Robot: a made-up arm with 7 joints.
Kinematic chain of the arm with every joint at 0, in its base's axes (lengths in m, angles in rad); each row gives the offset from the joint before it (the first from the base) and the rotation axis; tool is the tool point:
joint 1: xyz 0 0.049 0 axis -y
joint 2: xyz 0 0.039 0 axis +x
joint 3: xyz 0 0 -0.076 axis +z
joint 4: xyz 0 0 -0.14 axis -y
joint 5: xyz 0 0 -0.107 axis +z
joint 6: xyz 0 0 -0.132 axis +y
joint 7: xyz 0 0 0 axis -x
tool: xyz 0 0 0
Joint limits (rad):
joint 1: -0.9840..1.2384
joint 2: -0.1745..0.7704
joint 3: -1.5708..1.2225
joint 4: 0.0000..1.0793
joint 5: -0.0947..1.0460
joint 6: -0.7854..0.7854
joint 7: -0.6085..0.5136
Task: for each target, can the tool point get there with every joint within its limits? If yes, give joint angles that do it. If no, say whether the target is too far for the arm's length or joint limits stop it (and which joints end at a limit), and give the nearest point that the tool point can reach.
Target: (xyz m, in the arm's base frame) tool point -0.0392 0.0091 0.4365
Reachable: no: joint limits stop it (at a limit: joint 1, joint 2, joint 4) | nearest point 0.3633 -0.0236 0.0897 | short by 0.532 m
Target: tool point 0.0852 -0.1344 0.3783
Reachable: no: joint limits stop it (at a limit: joint 1, joint 2, joint 4) | nearest point 0.3478 -0.0742 0.0721 | short by 0.408 m
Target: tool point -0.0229 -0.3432 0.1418
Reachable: no: joint limits stop it (at a limit: joint 1, joint 2, joint 4) | nearest point 0.2920 -0.1684 -0.0387 | short by 0.403 m
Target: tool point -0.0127 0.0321 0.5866
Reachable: no: too far | nearest point 0.2655 0.3444 0.1276 | short by 0.621 m
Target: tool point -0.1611 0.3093 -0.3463
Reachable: yes | joints -0.7283 0.5964 -0.1996 0.4903 0.0123 -0.5035 0.2318
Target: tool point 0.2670 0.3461 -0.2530
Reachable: yes | joints 0.6108 0.6476 -0.1559 0.3172 0.8255 -0.0961 -0.2997
